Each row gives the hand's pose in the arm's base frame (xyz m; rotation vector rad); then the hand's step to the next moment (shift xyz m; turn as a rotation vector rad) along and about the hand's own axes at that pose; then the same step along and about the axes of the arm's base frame.
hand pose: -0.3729 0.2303 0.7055 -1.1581 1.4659 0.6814
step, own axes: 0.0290 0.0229 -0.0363 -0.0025 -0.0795 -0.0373
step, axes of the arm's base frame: -0.0332 -0.0324 -0.0230 0.0580 -0.0608 0.0255
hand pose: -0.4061 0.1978 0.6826 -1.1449 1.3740 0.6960
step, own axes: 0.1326 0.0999 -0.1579 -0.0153 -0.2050 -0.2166
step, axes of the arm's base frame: -0.1337 -0.1397 -0.1229 0.1023 -0.2643 0.0940
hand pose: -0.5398 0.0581 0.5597 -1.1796 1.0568 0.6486
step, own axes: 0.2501 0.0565 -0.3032 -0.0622 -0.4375 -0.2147
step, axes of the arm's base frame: -0.0433 -0.2987 -0.2580 0.2842 -0.3258 0.2333
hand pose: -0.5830 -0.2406 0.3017 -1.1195 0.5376 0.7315
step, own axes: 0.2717 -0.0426 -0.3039 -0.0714 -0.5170 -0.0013
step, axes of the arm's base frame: 0.2019 -0.2266 -0.2754 0.3439 -0.1485 0.3634
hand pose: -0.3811 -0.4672 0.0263 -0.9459 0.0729 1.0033
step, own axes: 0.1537 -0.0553 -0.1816 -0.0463 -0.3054 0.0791
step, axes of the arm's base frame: 0.1925 -0.0332 -0.1466 0.1727 -0.0344 0.2658
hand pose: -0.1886 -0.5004 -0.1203 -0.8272 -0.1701 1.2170
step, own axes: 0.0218 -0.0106 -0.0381 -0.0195 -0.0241 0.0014
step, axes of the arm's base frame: 0.0365 0.0001 -0.0266 0.0103 -0.0189 0.0224
